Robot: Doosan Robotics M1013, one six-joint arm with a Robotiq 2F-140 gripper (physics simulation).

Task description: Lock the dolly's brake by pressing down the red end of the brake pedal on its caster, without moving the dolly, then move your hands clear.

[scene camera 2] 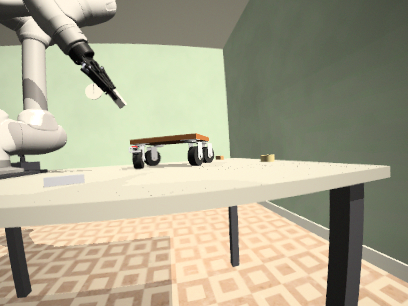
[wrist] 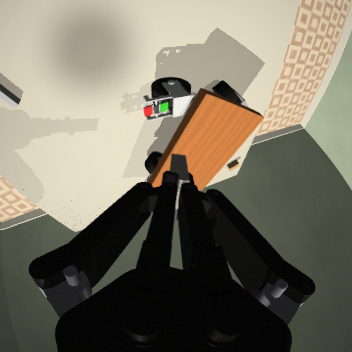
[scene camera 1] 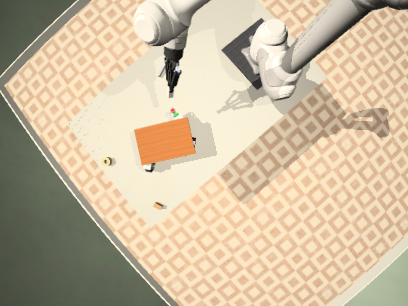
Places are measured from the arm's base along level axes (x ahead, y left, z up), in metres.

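Pixels of known places: gripper, between the fingertips: [scene camera 2: 123, 106] [wrist: 176, 165] [scene camera 1: 170, 96].
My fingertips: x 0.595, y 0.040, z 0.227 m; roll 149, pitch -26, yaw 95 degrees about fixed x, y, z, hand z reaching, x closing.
Observation:
For each thing: its top centre in the pictures, then the offset to it from my fingertips. "spot": a spot on its surface instead. Level surfaces: height alone.
- caster with a black wheel, a spot on its surface: [wrist: 171, 86] spot: dy +0.067, dx +0.000, dz -0.185 m
- red end, a spot on its surface: [wrist: 148, 110] [scene camera 2: 134, 146] [scene camera 1: 172, 110] spot: dy +0.015, dx +0.030, dz -0.151 m
- green end, a spot on its surface: [wrist: 164, 106] [scene camera 1: 176, 114] spot: dy +0.045, dx +0.025, dz -0.153 m
- grey bar, centre of its top: [scene camera 2: 64, 175] [scene camera 1: 161, 70] dy -0.259, dx -0.021, dz -0.221 m
- table, height of its surface: dz -0.241 m
- small orange block, centre of its top: [wrist: 234, 166] [scene camera 1: 157, 206] [scene camera 2: 219, 155] dy +0.458, dx +0.394, dz -0.215 m
- yellow ring, centre of its top: [scene camera 2: 267, 155] [scene camera 1: 105, 161] dy +0.063, dx +0.549, dz -0.214 m
The dolly [scene camera 1: 165, 141] [scene camera 2: 170, 139] [wrist: 215, 135] stands on its casters, with an orange wooden deck. At its near-robot corner, a caster with a black wheel [scene camera 2: 138, 159] [wrist: 171, 86] carries the brake pedal, which has a red end [scene camera 1: 172, 110] [scene camera 2: 134, 147] [wrist: 148, 110] and a green end [scene camera 1: 176, 114] [wrist: 164, 106]. The pedal's tilt is too small to tell. My gripper [scene camera 1: 171, 94] [scene camera 2: 121, 102] [wrist: 176, 165] is shut and empty. In the scene camera 2 view it hangs in the air, above deck height and apart from the dolly and pedal.
A grey bar [scene camera 1: 161, 71] [scene camera 2: 64, 180] [wrist: 10, 94] lies on the table [scene camera 1: 120, 112] [scene camera 2: 280, 175]. A small orange block [scene camera 1: 158, 205] [scene camera 2: 220, 157] [wrist: 233, 164] and a yellow ring [scene camera 1: 103, 161] [scene camera 2: 267, 158] lie beyond the dolly. The arm's base stands on a dark plate [scene camera 1: 236, 50].

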